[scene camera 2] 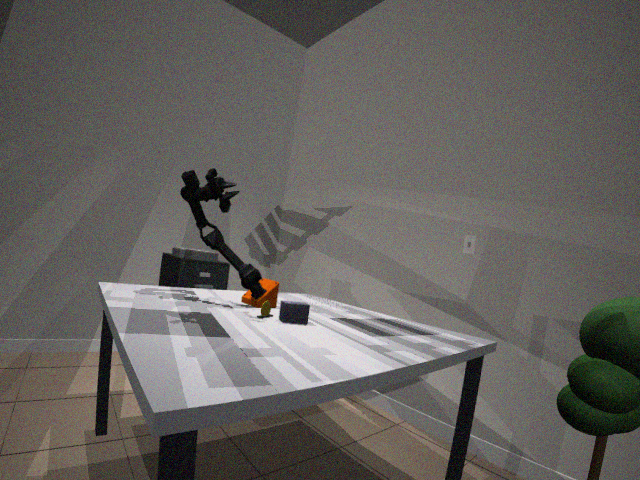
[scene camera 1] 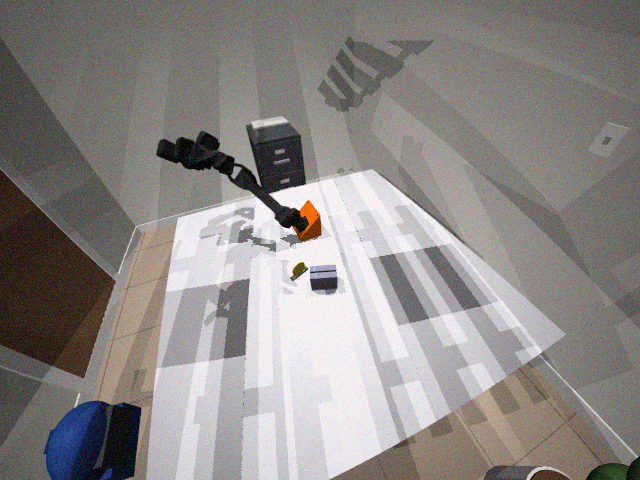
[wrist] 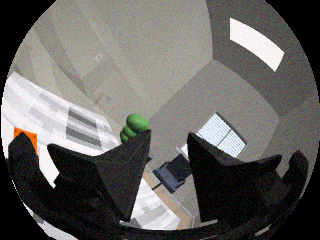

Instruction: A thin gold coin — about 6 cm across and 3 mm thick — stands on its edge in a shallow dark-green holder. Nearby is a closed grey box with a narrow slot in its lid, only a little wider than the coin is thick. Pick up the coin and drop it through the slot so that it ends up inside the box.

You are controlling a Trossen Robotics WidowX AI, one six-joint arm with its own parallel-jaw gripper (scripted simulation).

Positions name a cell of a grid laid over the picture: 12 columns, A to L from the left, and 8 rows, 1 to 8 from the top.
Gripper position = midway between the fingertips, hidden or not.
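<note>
The gripper (scene camera 1: E3), (scene camera 2: E4), (wrist: G5).
</note>
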